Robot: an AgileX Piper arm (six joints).
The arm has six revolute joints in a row. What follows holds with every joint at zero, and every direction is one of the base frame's. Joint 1 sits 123 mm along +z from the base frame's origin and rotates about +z. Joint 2 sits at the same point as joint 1 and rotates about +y. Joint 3 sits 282.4 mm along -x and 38.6 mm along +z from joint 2 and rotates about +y. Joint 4 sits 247.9 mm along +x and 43.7 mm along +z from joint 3 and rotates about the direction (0.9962, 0, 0.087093). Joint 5 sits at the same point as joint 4 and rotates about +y. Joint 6 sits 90.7 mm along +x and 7.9 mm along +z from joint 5 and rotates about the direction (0.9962, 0, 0.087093). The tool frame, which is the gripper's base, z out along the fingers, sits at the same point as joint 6; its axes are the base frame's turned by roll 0, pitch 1.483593 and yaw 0 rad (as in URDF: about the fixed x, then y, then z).
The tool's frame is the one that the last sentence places.
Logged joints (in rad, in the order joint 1, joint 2, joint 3, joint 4, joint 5, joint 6), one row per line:
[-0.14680 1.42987 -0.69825 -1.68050 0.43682 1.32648]
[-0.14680 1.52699 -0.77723 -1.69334 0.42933 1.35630]
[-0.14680 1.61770 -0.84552 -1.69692 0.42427 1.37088]
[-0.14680 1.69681 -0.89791 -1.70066 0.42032 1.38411]
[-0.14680 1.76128 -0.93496 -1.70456 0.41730 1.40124]
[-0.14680 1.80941 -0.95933 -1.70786 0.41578 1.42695]
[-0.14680 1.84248 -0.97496 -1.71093 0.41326 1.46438]
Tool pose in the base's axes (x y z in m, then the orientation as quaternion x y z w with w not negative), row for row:
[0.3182 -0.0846 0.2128 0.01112 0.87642 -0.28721 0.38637]
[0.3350 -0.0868 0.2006 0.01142 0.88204 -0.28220 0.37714]
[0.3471 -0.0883 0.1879 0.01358 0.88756 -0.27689 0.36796]
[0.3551 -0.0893 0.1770 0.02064 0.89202 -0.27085 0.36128]
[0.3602 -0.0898 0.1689 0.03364 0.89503 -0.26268 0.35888]
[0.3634 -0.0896 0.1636 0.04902 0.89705 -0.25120 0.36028]
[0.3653 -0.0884 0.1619 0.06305 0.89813 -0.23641 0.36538]
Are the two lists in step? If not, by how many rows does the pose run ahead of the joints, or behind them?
The pose runs 2 rows ahead of the joints: the pose in row i belongs to the joints in row i + 2.
